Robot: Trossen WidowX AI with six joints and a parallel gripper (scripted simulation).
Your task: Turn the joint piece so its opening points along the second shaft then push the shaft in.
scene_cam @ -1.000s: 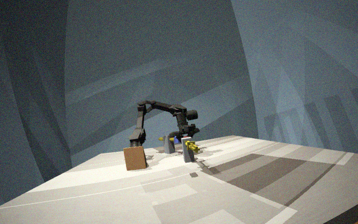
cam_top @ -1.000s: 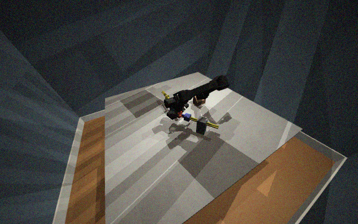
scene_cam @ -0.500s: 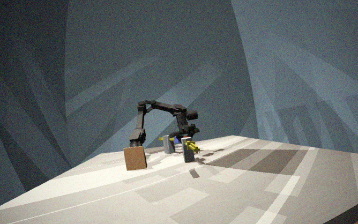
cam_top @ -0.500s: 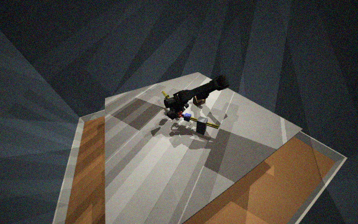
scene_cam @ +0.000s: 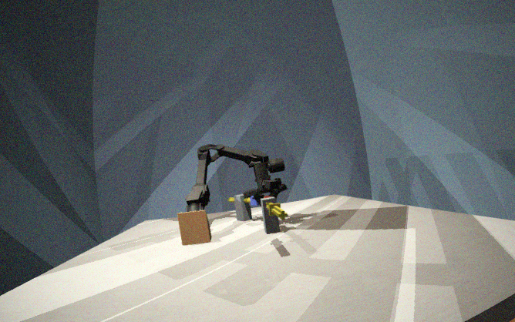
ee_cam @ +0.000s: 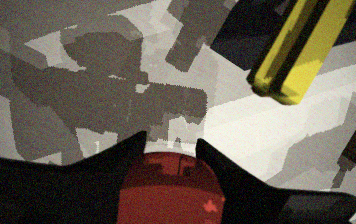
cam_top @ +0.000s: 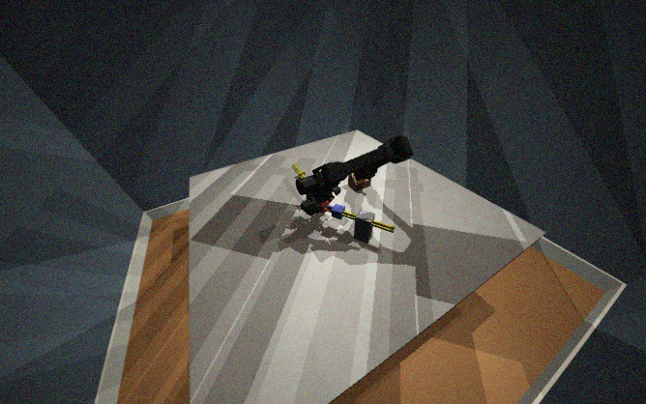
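The red joint piece lies 1 cm behind my gripper tip, 2 cm to the left of it and 4 cm above it.
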